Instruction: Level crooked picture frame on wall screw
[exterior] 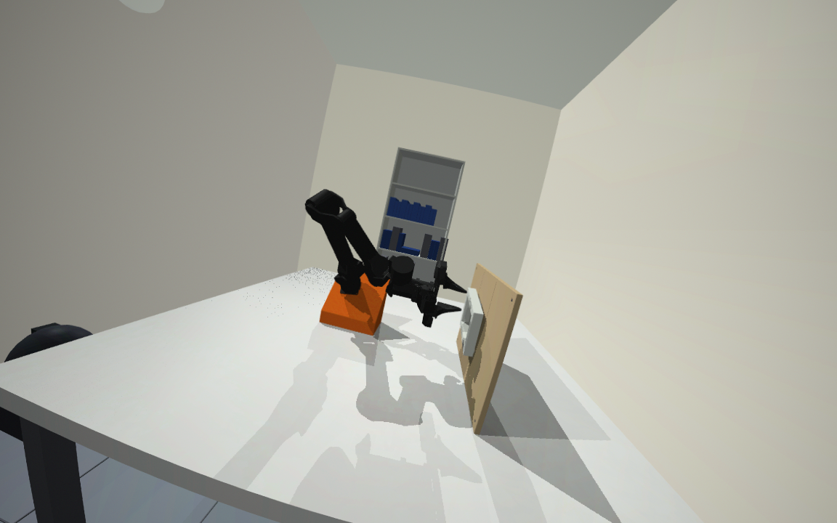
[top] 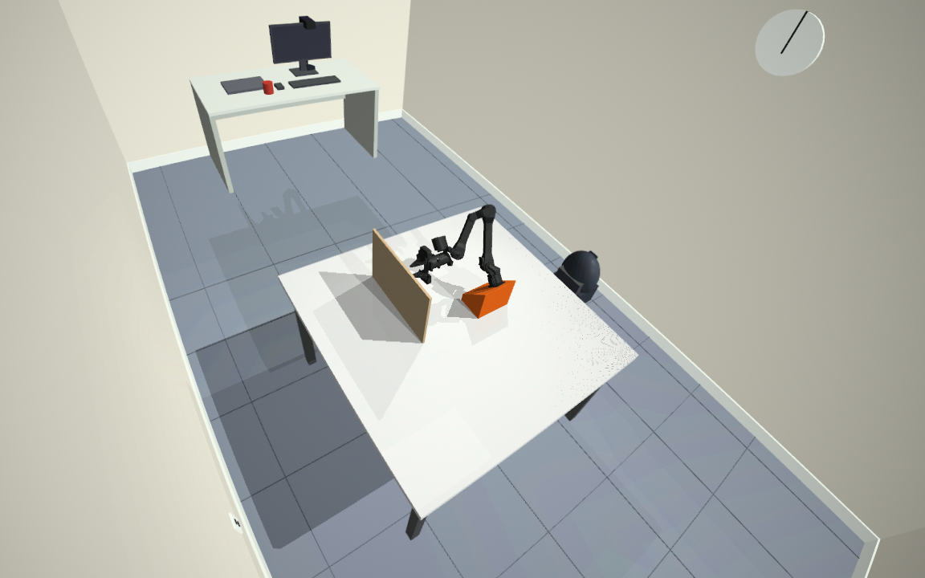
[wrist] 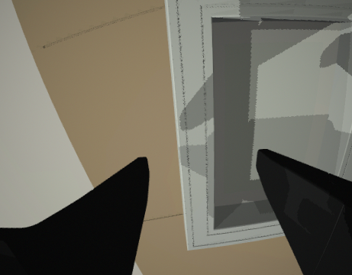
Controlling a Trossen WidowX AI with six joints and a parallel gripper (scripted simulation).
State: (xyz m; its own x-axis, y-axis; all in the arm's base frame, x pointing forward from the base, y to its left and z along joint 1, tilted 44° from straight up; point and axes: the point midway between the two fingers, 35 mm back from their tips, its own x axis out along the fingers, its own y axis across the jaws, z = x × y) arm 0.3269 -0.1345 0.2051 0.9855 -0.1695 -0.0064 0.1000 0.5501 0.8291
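My gripper tip is now 5 cm above the pale grey picture frame and 4 cm short of it. From my gripper tip the other things lie so: wall panel (6 cm below, 5 cm ahead).
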